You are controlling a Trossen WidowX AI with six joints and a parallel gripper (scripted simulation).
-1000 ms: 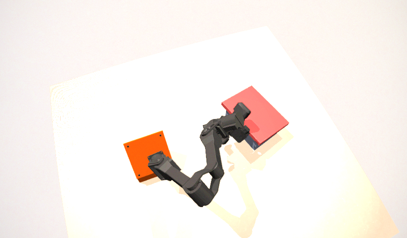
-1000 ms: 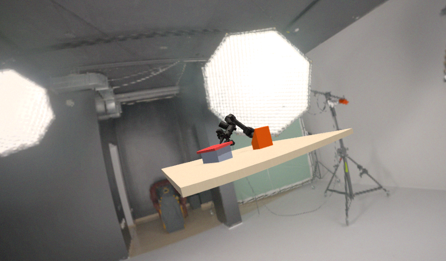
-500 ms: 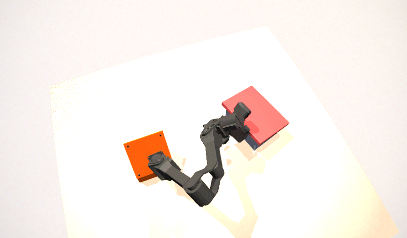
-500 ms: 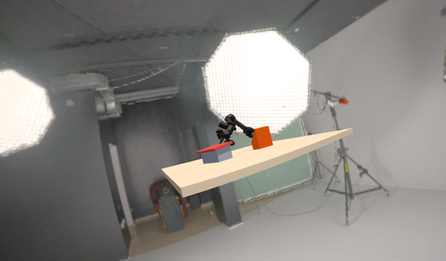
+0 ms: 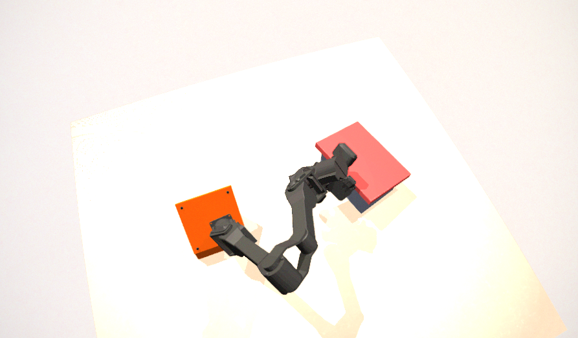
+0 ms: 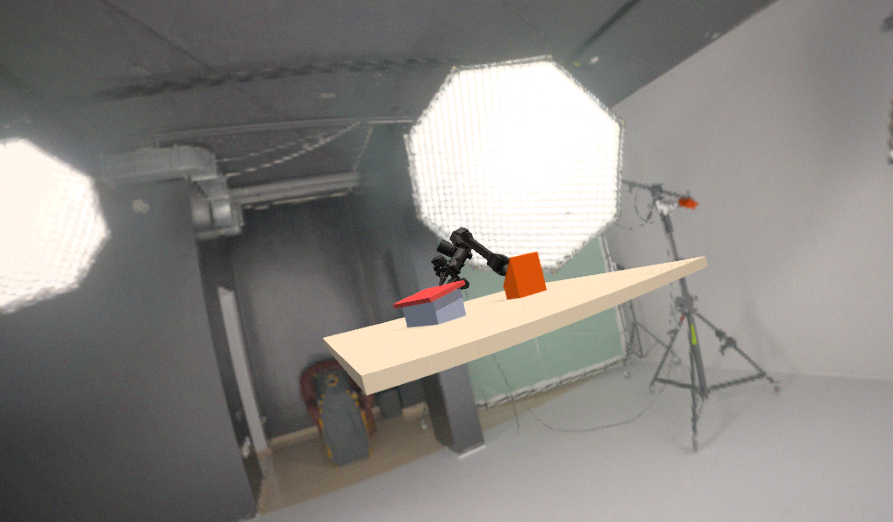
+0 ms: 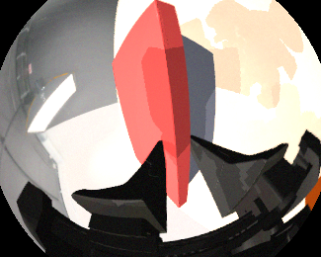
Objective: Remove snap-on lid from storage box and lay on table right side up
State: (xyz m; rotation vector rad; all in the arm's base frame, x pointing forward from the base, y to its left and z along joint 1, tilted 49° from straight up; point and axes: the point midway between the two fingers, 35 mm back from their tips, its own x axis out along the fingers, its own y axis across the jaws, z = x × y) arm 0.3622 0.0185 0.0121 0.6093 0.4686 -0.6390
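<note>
Right now the lid is 8 cm ahead of my gripper tip, 2 cm to the left of it and 1 cm below it. Also, from my gripper tip: storage box (7 cm ahead, 1 cm to the left, 7 cm below).
</note>
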